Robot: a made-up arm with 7 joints. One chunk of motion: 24 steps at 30 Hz.
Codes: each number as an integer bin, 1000 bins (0 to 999) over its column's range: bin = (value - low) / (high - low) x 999, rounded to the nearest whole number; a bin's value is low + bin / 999 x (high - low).
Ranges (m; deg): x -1.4..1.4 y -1.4..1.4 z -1.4..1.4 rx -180..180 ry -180..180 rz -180..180
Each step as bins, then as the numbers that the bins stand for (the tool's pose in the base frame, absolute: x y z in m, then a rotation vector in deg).
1 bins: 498 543 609 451 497 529
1 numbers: -0.0042 0.1219 0.3069 -17.48 -0.90 10.63
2 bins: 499 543 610 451 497 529
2 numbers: -0.0014 0.1219 0.3097 -17.48 -0.90 10.63
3 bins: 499 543 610 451 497 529
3 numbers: -0.0014 0.1219 0.3097 -17.48 -0.90 10.63
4 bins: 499 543 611 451 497 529
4 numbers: -0.0014 0.1219 0.3125 -17.48 -0.90 10.63
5 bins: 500 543 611 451 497 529
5 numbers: 0.0014 0.1219 0.3125 -17.48 -0.90 10.63
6 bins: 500 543 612 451 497 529
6 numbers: 0.0014 0.1219 0.3153 -17.48 -0.90 10.63
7 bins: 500 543 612 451 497 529
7 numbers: 0.0014 0.1219 0.3153 -17.48 -0.90 10.63
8 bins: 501 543 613 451 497 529
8 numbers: 0.0042 0.1219 0.3181 -17.48 -0.90 10.63
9 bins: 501 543 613 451 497 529
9 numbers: 0.0042 0.1219 0.3181 -17.48 -0.90 10.63
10 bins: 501 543 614 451 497 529
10 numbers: 0.0042 0.1219 0.3209 -17.48 -0.90 10.63
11 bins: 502 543 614 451 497 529
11 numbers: 0.0070 0.1219 0.3209 -17.48 -0.90 10.63
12 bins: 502 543 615 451 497 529
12 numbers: 0.0070 0.1219 0.3237 -17.48 -0.90 10.63
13 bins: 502 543 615 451 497 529
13 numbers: 0.0070 0.1219 0.3237 -17.48 -0.90 10.63
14 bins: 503 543 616 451 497 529
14 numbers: 0.0098 0.1219 0.3265 -17.48 -0.90 10.63
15 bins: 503 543 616 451 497 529
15 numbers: 0.0098 0.1219 0.3265 -17.48 -0.90 10.63
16 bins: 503 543 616 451 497 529
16 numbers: 0.0098 0.1219 0.3265 -17.48 -0.90 10.63
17 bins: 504 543 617 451 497 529
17 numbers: 0.0126 0.1219 0.3293 -17.48 -0.90 10.63
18 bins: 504 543 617 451 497 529
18 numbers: 0.0126 0.1219 0.3293 -17.48 -0.90 10.63
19 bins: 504 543 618 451 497 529
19 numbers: 0.0126 0.1219 0.3321 -17.48 -0.90 10.63
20 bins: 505 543 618 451 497 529
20 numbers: 0.0154 0.1219 0.3321 -17.48 -0.90 10.63
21 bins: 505 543 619 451 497 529
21 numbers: 0.0154 0.1219 0.3349 -17.48 -0.90 10.63
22 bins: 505 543 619 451 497 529
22 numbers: 0.0154 0.1219 0.3349 -17.48 -0.90 10.63
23 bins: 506 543 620 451 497 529
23 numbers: 0.0182 0.1219 0.3377 -17.48 -0.90 10.63
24 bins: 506 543 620 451 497 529
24 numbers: 0.0182 0.1219 0.3377 -17.48 -0.90 10.63
